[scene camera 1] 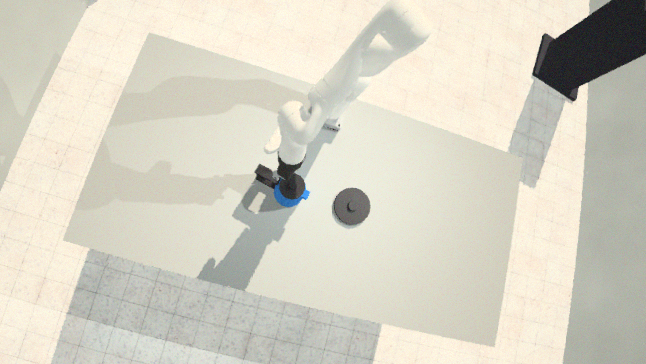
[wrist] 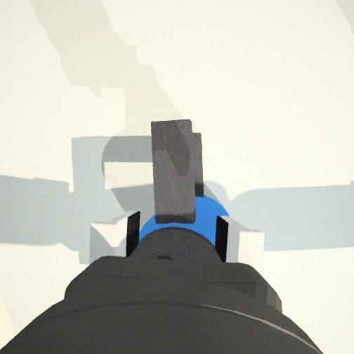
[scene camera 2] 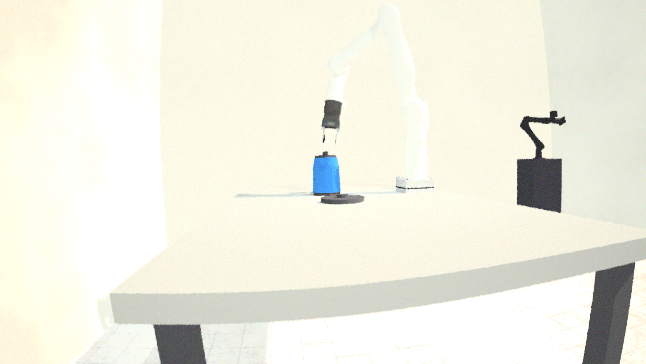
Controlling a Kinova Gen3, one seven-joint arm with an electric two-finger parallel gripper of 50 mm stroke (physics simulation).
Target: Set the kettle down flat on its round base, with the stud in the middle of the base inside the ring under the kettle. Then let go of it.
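Observation:
The blue kettle (scene camera 1: 286, 202) (scene camera 2: 326, 175) (wrist: 213, 216) stands upright on the table, beside the round base and apart from it. Its dark lid (scene camera 1: 296, 189) is on top, and its dark handle (scene camera 1: 264, 175) (wrist: 172, 170) sticks out opposite the small spout (scene camera 1: 305, 195). The ring under the kettle is hidden. The round dark base (scene camera 1: 341, 215) (scene camera 2: 356, 199) lies flat, with its stud (scene camera 1: 351, 206) bare in the middle. My gripper (scene camera 2: 330, 142) (wrist: 177, 229) is open and empty, a little above the lid knob (scene camera 2: 325, 153). In scene camera 1 its fingertips are hard to make out.
The grey table (scene camera 1: 425, 260) (scene camera 2: 380, 250) carries the kettle, the base and the arm's white foot (scene camera 2: 414, 184). A black pedestal (scene camera 2: 539, 185) with a small black arm (scene camera 2: 533, 135) stands off the table on the right.

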